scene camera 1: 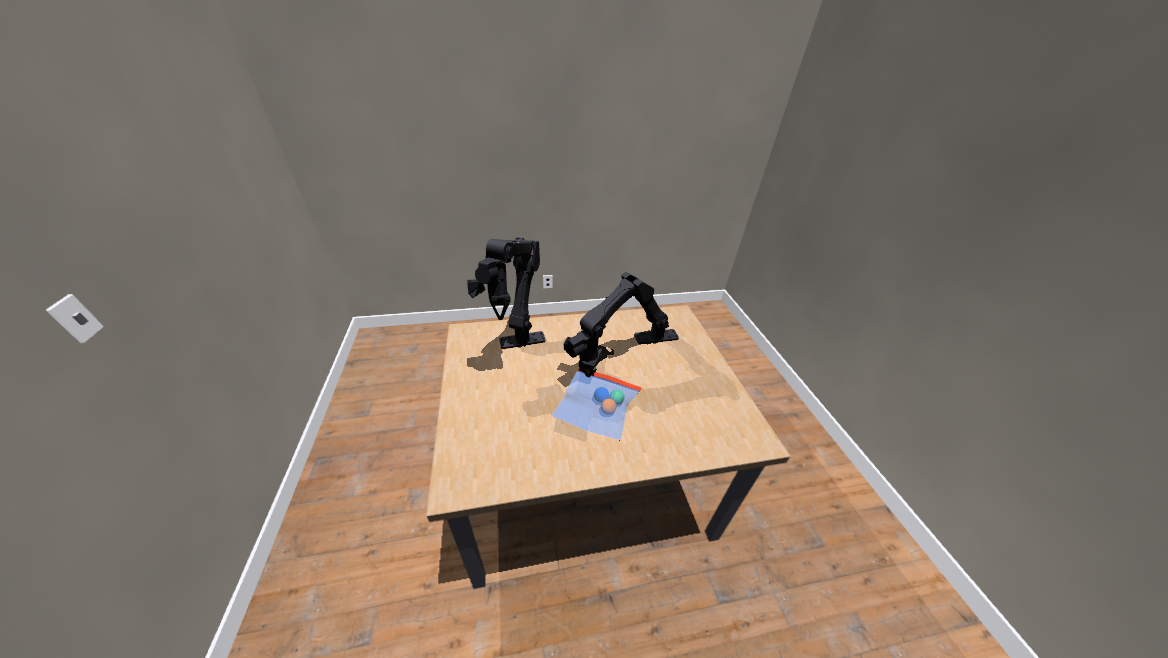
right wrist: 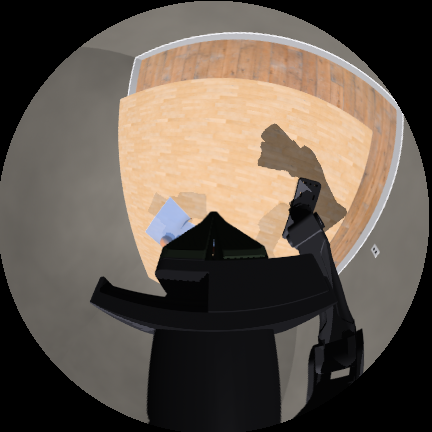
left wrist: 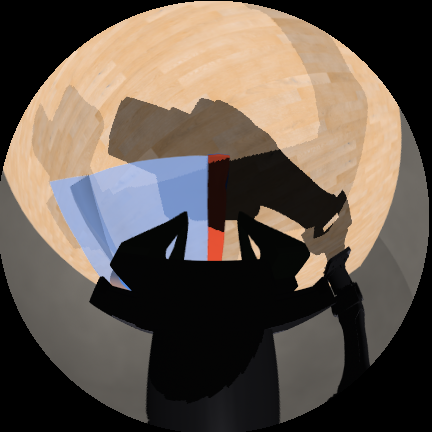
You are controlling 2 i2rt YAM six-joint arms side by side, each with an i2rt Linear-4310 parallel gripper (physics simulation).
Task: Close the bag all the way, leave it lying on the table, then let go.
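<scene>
A translucent blue bag (scene camera 1: 581, 407) (left wrist: 135, 185) (right wrist: 167, 217) lies on the table, with a blue ball (scene camera 1: 601, 393), a green ball (scene camera 1: 617, 396) and an orange ball (scene camera 1: 608, 406) (right wrist: 166, 241) showing in it. A red strip (scene camera 1: 618, 381) (left wrist: 215, 246) runs along its back edge, partly in shadow. My left gripper (scene camera 1: 587, 372) (left wrist: 212, 216) is part open low over the left end of the strip as pictured in scene camera 1; the strip passes between its fingers with gaps on both sides. My right gripper (scene camera 1: 500, 316) (right wrist: 213, 216) is shut and empty, high and away from the bag.
The wooden table (scene camera 1: 506, 457) (right wrist: 210, 125) carries both arm bases, the right arm's base (scene camera 1: 523, 340) and the left arm's base (scene camera 1: 656, 335), at its back. Arm shadows fall across the table top and over the bag. A wall stands behind the table.
</scene>
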